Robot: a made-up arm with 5 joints.
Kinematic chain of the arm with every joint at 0, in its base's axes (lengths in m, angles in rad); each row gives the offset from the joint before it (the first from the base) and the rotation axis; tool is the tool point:
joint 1: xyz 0 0 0.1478 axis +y
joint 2: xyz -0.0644 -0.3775 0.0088 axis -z
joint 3: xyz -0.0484 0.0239 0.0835 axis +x
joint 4: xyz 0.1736 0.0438 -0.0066 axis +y
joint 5: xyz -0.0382 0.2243 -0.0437 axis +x
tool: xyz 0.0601 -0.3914 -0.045
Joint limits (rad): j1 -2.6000..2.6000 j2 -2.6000..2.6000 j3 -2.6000..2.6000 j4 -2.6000..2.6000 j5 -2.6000..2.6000
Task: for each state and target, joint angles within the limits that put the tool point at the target. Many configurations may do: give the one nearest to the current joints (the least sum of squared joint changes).
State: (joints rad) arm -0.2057 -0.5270 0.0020 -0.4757 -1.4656
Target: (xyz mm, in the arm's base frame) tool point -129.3 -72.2 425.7
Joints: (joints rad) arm -0.1014 -0.1935 -0.5111 -0.3770 -1.3809
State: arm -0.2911 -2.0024 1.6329 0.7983 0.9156
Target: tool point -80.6 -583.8 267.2
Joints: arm 0.1182 -2.1709 1.9962 1.2776 0.5862
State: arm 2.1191 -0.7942 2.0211 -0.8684 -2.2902
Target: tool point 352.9 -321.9 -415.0
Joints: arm 2.2740 -1.4589 1.7388 -0.3161 -2.6000
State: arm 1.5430 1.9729 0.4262 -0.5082 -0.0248
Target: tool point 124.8 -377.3 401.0
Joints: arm 1.3206 2.2904 0.5298 -0.3098 -0.6439
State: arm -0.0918 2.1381 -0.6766 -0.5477 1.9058
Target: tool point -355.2 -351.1 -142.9
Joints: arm 0.1247 2.3269 -0.9142 -0.0151 1.2802
